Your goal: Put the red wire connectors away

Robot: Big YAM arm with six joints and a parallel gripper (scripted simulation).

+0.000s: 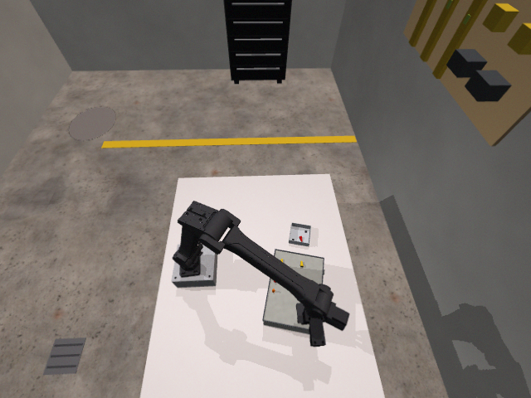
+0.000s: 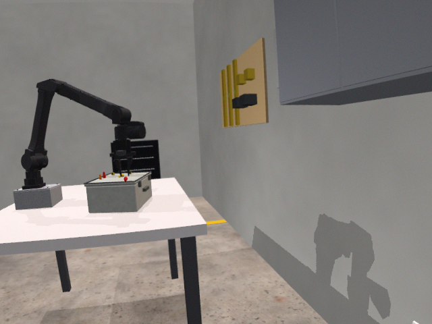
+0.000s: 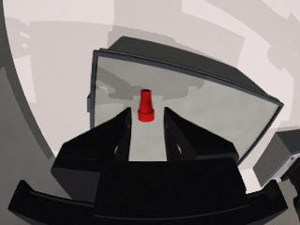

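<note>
Now: hand 1 cm past the grey tool case, 12 cm to the right of it and 6 cm above it. From my hand the other things lie so: orange connector (11 cm behind, 12 cm to the left, 2 cm below).
</note>
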